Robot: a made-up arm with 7 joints.
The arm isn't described. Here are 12 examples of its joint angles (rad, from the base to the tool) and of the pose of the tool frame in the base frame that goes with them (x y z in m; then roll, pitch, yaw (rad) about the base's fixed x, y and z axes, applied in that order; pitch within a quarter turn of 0, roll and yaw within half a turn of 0).
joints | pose
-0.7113 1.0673 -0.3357 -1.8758 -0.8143 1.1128 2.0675 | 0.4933 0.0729 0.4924 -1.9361 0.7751 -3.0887
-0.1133 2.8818 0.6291 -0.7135 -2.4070 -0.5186 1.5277 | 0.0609 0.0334 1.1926 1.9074 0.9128 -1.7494
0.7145 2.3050 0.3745 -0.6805 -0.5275 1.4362 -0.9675 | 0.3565 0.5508 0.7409 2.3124 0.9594 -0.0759
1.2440 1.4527 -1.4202 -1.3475 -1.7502 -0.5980 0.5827 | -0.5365 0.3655 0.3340 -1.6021 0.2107 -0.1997
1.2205 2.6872 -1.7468 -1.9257 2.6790 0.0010 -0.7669 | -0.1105 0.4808 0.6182 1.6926 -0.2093 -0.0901
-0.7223 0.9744 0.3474 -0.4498 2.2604 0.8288 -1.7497 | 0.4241 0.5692 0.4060 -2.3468 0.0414 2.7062
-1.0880 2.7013 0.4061 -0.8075 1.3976 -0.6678 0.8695 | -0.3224 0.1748 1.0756 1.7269 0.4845 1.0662
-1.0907 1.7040 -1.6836 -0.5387 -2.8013 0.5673 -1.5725 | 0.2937 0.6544 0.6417 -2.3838 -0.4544 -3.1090
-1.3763 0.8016 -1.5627 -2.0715 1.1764 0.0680 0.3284 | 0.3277 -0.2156 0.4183 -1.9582 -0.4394 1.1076
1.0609 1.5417 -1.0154 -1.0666 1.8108 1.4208 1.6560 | -0.2997 0.5202 0.2099 -3.0400 -0.2006 0.3135
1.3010 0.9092 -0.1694 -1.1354 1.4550 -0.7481 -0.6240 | -0.3829 0.3759 0.1394 2.9539 -0.9133 -2.0076
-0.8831 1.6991 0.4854 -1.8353 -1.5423 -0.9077 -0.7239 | 0.1439 0.2354 0.9279 -0.3239 0.7289 2.7150
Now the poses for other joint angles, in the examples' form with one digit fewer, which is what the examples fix.
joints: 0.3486 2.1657 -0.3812 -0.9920 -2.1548 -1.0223 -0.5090
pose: 0.271 0.596 0.652 -1.323 0.068 -1.607
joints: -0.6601 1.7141 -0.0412 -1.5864 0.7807 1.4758 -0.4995
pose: 0.366 0.250 0.796 2.577 -0.785 -2.162
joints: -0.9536 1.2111 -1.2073 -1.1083 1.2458 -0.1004 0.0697
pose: 0.564 0.236 0.377 -2.455 -0.458 2.646
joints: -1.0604 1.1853 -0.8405 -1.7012 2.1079 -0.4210 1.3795
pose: 0.499 0.024 0.585 -0.190 0.863 2.723
